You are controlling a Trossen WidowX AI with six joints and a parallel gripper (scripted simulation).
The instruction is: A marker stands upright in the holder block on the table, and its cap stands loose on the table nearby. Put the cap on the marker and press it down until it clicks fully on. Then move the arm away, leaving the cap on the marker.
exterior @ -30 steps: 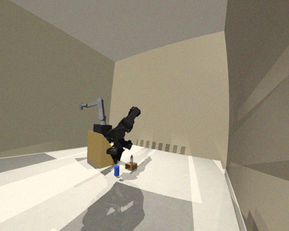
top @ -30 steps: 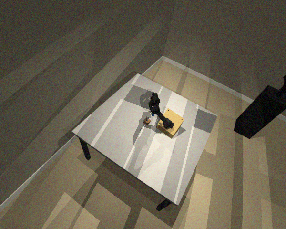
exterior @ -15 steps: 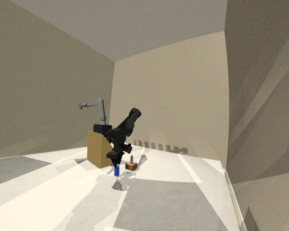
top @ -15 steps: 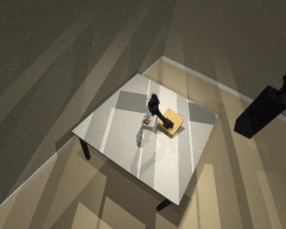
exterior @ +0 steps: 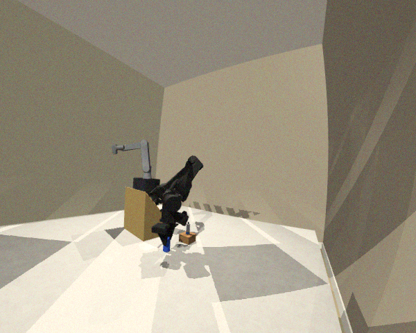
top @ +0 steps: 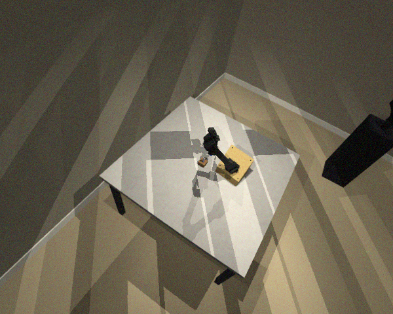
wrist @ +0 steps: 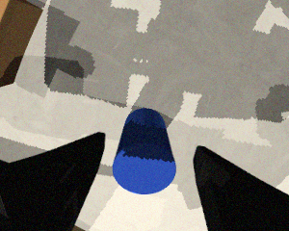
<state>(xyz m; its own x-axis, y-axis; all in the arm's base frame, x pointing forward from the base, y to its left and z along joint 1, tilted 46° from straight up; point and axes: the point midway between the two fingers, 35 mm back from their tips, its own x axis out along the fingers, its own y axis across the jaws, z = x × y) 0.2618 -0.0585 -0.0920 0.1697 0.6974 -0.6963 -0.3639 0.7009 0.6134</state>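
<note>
Right now my gripper tip is 10 mm above the blue cap. Round my gripper tip: brown holder block 10 mm ahead, 140 mm to the left, 20 mm below.
</note>
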